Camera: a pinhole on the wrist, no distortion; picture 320 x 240 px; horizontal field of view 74.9 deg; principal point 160.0 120.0 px. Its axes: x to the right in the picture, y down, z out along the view. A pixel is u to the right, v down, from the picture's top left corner.
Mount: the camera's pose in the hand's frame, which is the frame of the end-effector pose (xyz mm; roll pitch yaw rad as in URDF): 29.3 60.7 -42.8 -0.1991 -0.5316 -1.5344
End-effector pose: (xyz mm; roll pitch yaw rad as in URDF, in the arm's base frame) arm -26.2 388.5 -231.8 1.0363 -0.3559 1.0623
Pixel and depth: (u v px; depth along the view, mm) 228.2 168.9 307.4
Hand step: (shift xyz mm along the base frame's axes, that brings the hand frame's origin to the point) 168.7 -18.7 277.6
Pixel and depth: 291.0 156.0 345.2
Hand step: 277.1 -72.4 256.7
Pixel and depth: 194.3 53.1 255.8
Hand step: 43.2 -125.2 226.2
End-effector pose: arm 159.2 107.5 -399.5 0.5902 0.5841 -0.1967
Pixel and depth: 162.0 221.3 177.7
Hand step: 217.6 24.9 50.8
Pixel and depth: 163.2 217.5 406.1
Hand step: 443.4 -32.4 143.7
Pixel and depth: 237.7 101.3 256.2
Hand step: 173.1 -70.2 176.5
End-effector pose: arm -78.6 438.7 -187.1 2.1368 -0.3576 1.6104
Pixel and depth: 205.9 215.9 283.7
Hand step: 242.2 203.6 81.8
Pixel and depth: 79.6 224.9 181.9
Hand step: 157.7 96.6 185.8
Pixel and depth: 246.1 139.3 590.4
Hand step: 548.7 270.3 -103.0
